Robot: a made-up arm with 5 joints.
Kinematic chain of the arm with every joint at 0, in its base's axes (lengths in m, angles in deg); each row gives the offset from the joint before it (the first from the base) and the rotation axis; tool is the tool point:
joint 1: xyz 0 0 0.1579 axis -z
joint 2: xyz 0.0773 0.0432 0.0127 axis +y
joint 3: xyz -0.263 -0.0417 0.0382 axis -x
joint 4: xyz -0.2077 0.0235 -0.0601 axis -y
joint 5: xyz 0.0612 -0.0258 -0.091 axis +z
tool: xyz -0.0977 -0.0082 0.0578
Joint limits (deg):
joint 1: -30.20..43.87
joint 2: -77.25..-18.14
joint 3: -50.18..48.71
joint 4: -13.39..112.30
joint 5: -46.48..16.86
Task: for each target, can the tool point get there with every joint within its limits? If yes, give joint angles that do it. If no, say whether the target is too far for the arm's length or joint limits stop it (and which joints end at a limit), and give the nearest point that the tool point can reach.
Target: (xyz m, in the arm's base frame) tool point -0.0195 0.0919 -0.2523
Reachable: yes | joints 29.83 -66.89 -17.33 77.50 -32.30
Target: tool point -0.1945 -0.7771 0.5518
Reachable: no: too far | nearest point -0.2885 -0.2818 0.0189 | short by 0.734 m
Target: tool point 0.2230 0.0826 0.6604
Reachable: no: joint limits stop it (at a limit: joint 1, joint 2, joint 3, joint 4, joint 5) | nearest point -0.1934 0.3063 0.0816 | short by 0.747 m
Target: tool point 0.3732 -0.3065 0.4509
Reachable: no: joint limits stop it (at a limit: joint 1, joint 2, joint 3, joint 4, joint 5) | nearest point -0.2495 -0.2382 0.0538 | short by 0.742 m
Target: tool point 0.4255 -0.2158 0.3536
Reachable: no: joint limits stop it (at a limit: joint 1, joint 2, joint 3) | nearest point 0.0222 -0.0740 -0.2467 | short by 0.737 m
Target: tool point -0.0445 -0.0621 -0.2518
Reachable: yes | joints 8.23 -71.36 33.69 92.20 6.02
